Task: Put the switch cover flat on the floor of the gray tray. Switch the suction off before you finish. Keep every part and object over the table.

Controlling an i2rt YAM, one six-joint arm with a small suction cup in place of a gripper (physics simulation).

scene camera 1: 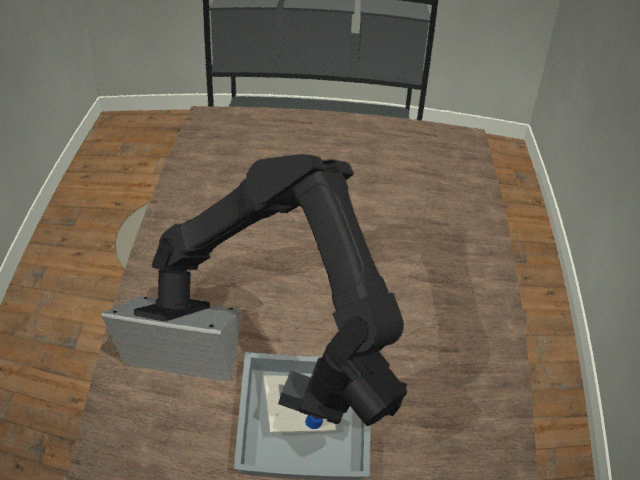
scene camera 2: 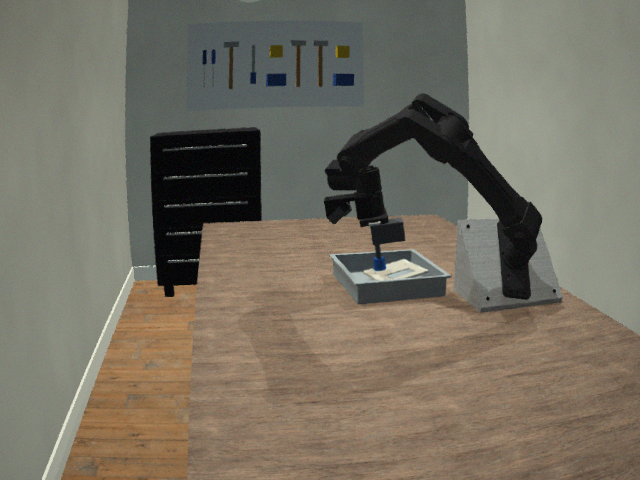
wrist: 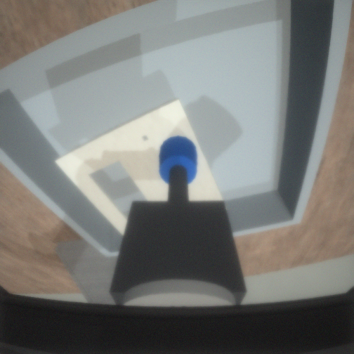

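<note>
The cream switch cover [scene camera 1: 277, 415] [scene camera 2: 417, 269] [wrist: 145, 120], a flat plate with a rectangular opening and a small hole, is inside the walls of the gray tray [scene camera 1: 239, 413] [scene camera 2: 403, 290] [wrist: 320, 125]. It hangs on my suction cup and looks slightly tilted, a little above the tray floor. Its shadow falls on the floor beside it. My blue suction cup [scene camera 1: 313, 422] [scene camera 2: 379, 264] [wrist: 178, 160] is shut on the cover near one edge, off its middle. In scene camera 1 the arm and the cup's dark mount hide part of the cover.
The arm's gray base block [scene camera 1: 170, 346] [scene camera 2: 467, 281] stands on the wooden table [scene camera 1: 413, 232] [scene camera 2: 310, 387] beside the tray. The tray's raised walls surround the cover, with one wall close to the cover's corner in the wrist view.
</note>
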